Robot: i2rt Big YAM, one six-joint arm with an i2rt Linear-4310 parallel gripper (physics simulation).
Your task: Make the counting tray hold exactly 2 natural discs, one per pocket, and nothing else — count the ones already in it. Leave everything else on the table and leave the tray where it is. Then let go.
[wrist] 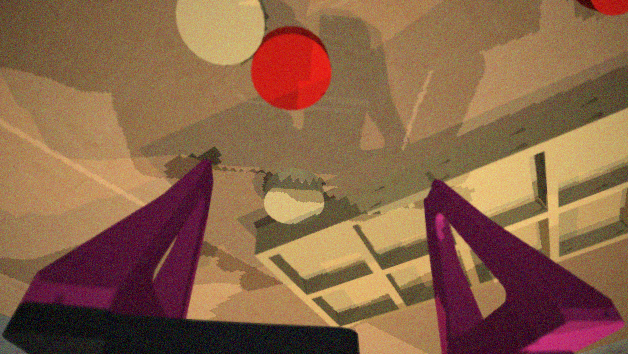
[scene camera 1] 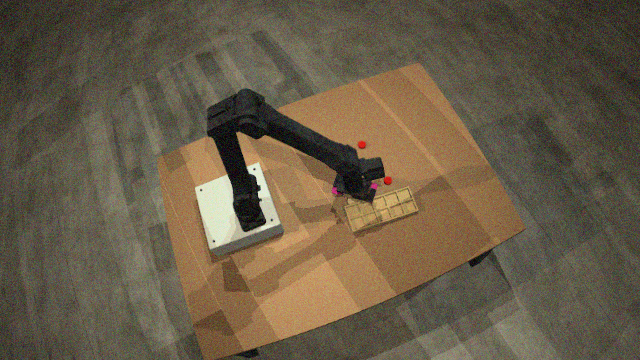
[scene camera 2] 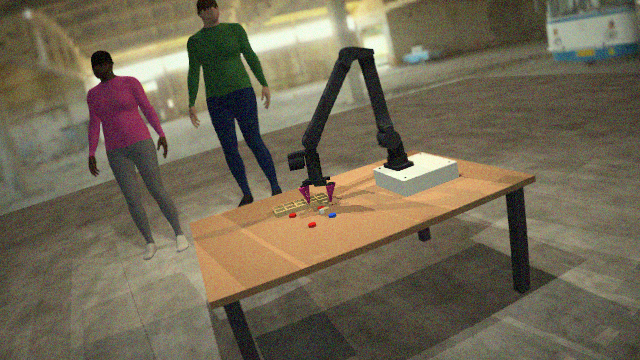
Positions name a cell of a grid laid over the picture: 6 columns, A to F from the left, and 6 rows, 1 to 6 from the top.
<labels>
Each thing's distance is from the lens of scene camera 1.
wooden counting tray (scene camera 1: D4): 139 cm
</labels>
